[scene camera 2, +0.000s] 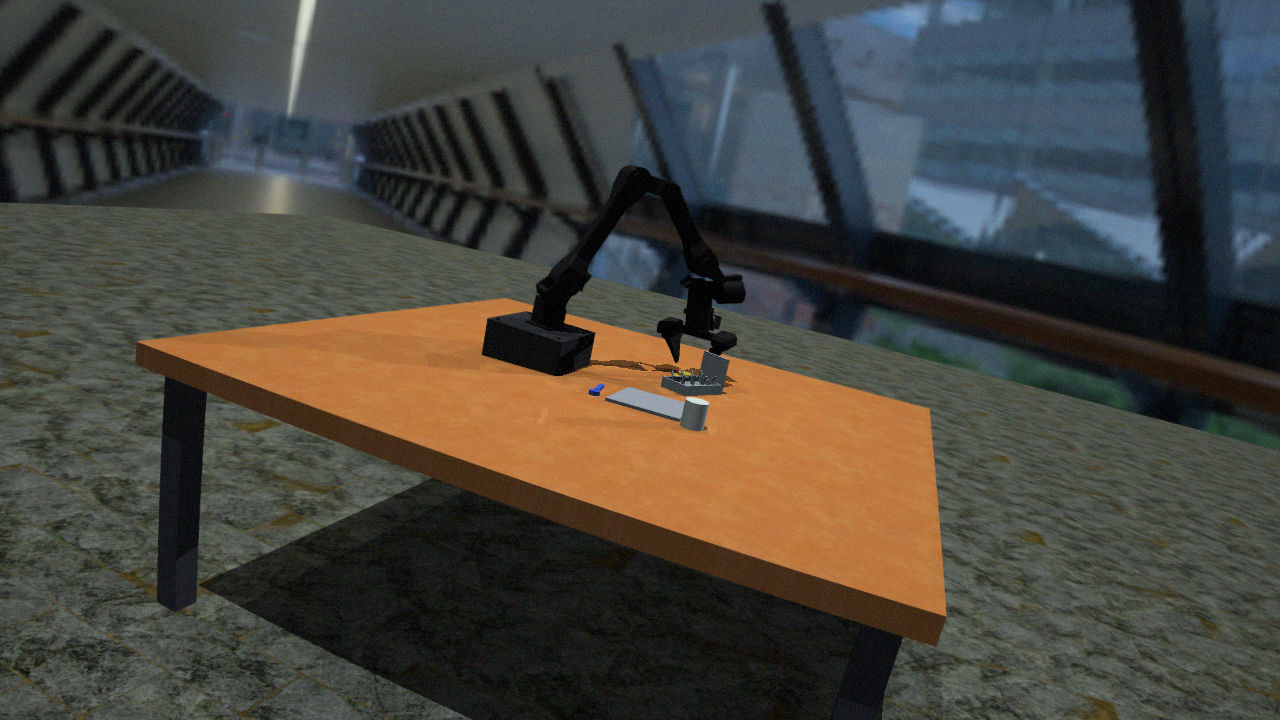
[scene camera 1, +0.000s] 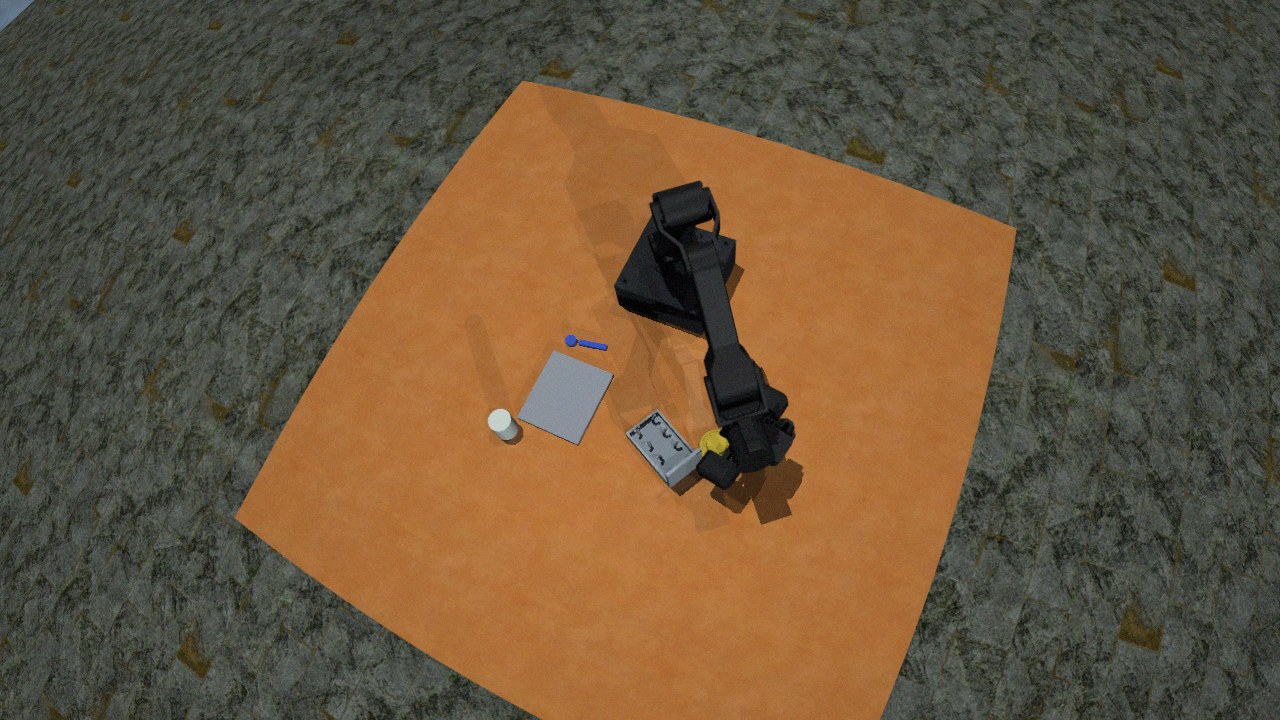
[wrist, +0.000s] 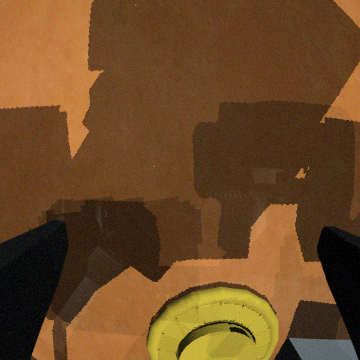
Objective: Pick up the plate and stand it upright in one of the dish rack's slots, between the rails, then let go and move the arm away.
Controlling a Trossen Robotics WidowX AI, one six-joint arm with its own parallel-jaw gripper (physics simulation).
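The yellow round plate (scene camera 1: 713,441) (scene camera 2: 683,372) (wrist: 215,298) lies flat on the table beside the dish rack; the lower wrist view cuts it off. The grey dish rack (scene camera 1: 684,467) (scene camera 2: 714,370) (wrist: 322,348) has small dark rails and a tall panel at one end, close to the plate. In the wrist view a corner of it shows at the bottom right. My gripper (scene camera 1: 750,439) (scene camera 2: 698,355) (wrist: 197,239) is open and empty, pointing down low above the table. Its fingers stand on either side of the plate in the wrist view, apart from it. The arm partly hides the plate in scene camera 1.
A flat grey board (scene camera 1: 565,397) (scene camera 2: 644,402) lies near the rack. A white cylinder (scene camera 1: 503,424) (scene camera 2: 694,414) stands at its far side from the arm. A blue spoon-like piece (scene camera 1: 591,344) (scene camera 2: 597,389) lies beside the board, towards the arm's base.
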